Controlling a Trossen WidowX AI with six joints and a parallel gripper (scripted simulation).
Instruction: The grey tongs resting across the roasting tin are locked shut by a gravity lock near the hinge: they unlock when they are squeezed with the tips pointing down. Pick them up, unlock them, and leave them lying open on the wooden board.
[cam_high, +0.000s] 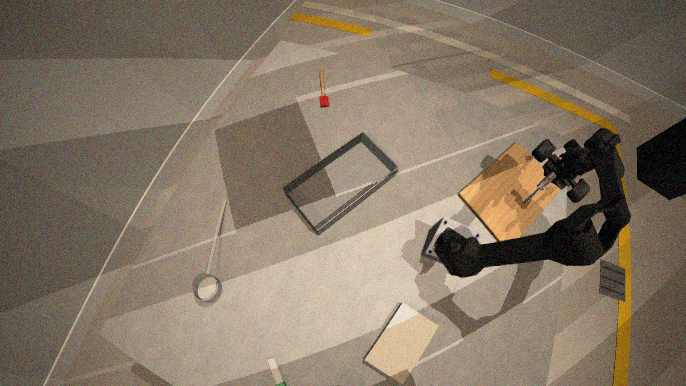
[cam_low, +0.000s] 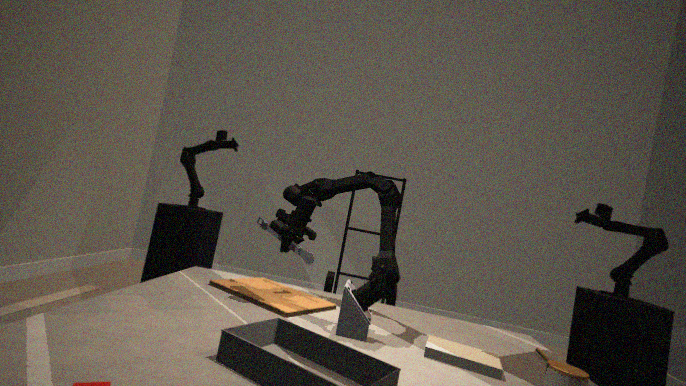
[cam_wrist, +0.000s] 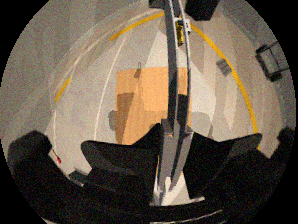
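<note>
Now: gripper tip 30 mm short of the wooden board, 10 mm to the right of it and 140 mm above it. The rest, counted from my gripper tip: roasting tin (550 mm ahead, 290 mm to the left, 120 mm below); pale slab (180 mm ahead, 600 mm to the left, 130 mm below).
</note>
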